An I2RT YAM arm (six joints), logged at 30 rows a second.
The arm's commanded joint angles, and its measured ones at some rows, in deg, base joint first. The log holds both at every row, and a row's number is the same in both.
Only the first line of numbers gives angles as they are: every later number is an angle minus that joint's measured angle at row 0.
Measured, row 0:
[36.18, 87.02, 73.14, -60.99, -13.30, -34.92]
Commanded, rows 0 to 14:
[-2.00, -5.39, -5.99, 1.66, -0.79, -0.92]
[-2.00, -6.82, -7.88, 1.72, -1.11, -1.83]
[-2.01, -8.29, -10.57, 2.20, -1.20, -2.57]
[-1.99, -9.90, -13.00, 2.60, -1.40, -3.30]
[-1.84, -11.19, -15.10, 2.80, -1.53, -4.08]
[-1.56, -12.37, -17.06, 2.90, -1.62, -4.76]
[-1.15, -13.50, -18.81, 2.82, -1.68, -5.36]
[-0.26, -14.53, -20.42, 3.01, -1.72, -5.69]
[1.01, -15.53, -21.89, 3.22, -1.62, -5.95]
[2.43, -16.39, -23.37, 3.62, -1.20, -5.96]
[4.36, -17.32, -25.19, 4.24, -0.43, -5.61]
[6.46, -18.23, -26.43, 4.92, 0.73, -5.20]
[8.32, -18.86, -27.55, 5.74, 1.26, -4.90]
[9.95, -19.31, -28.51, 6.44, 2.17, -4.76]
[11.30, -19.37, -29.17, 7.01, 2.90, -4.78]
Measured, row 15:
[6.26, -17.44, -26.29, 3.43, 0.33, -4.28]
